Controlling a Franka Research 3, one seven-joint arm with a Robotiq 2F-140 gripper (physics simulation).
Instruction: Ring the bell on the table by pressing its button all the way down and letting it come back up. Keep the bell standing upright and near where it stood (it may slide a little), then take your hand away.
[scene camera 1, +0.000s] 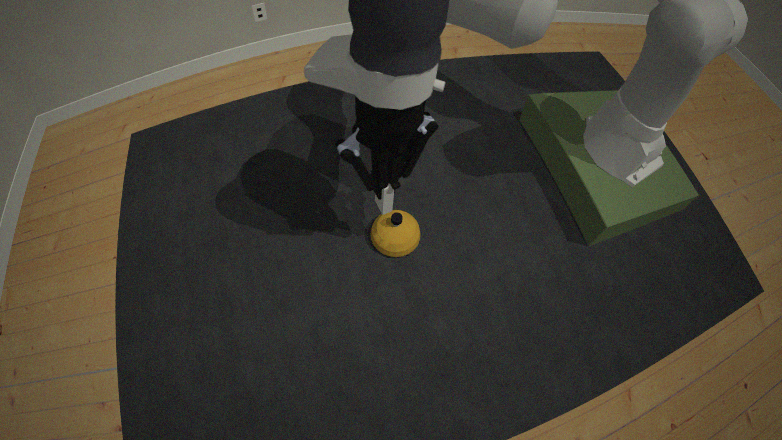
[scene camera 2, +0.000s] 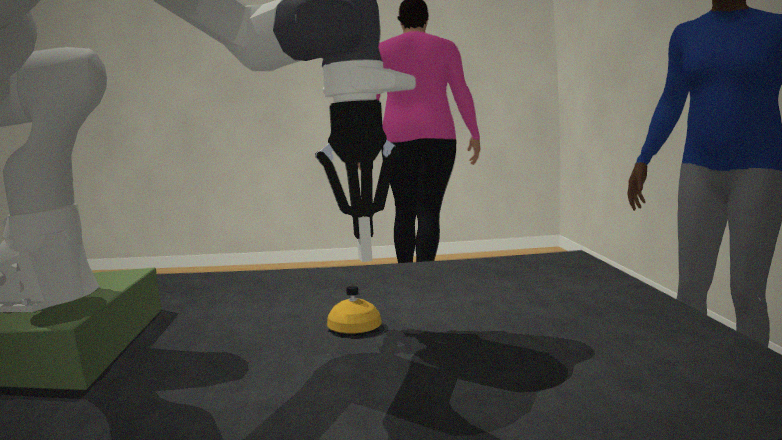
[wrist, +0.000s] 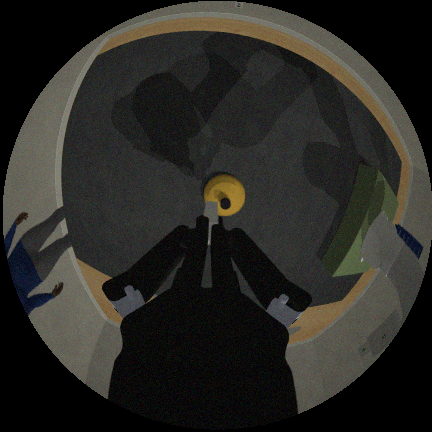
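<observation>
A yellow dome bell (scene camera 1: 395, 238) (scene camera 2: 353, 317) (wrist: 235, 189) stands upright on the dark table top. Its black button (scene camera 1: 396, 218) (scene camera 2: 352, 290) (wrist: 225, 203) stands up on a short pale stem above the dome. My gripper (scene camera 1: 384, 203) (scene camera 2: 365, 252) (wrist: 210, 210) is shut with nothing between its fingers and points down. In the second scene view its pale fingertips hang above the button, a little to the right, with a clear gap. In the wrist view the fingertips cover part of the dome's near left edge, beside the button.
The arm's base stands on a green block (scene camera 1: 628, 202) (scene camera 2: 43, 355) (wrist: 347, 235) at one side of the dark surface (scene camera 1: 382, 350) (scene camera 2: 262, 306). A person in pink (scene camera 2: 421, 87) and a person in blue (scene camera 2: 727, 93) (wrist: 25, 260) stand beyond the table.
</observation>
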